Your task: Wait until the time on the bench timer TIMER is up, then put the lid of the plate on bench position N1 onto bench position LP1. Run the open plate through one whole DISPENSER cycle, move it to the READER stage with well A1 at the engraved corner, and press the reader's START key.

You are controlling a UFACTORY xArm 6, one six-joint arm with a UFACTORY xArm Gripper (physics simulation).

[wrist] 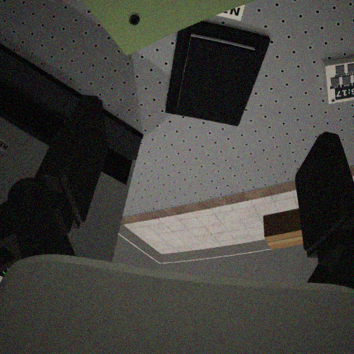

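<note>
The dark, box-shaped plate (215, 77) sits on the perforated bench in the upper middle of the wrist view. A thin light line runs along its top; whether that marks a lid edge is hard to tell. The N1 label (231, 12) shows upside down behind it, partly cut off. My gripper (209, 136) is open and empty, its two dark fingers wide apart at the left and right, above the bench and apart from the plate. A small display panel (341, 82), possibly the timer, is cut off by the right edge. LP1 and the dispenser cannot be made out.
A green panel (160, 20) with a dark round spot covers the top left. A large dark device (30, 85) stands at the left, with partial lettering near the left edge. The bench's brown edge (200, 203) crosses the lower middle, and a wooden box (282, 230) shows beyond it.
</note>
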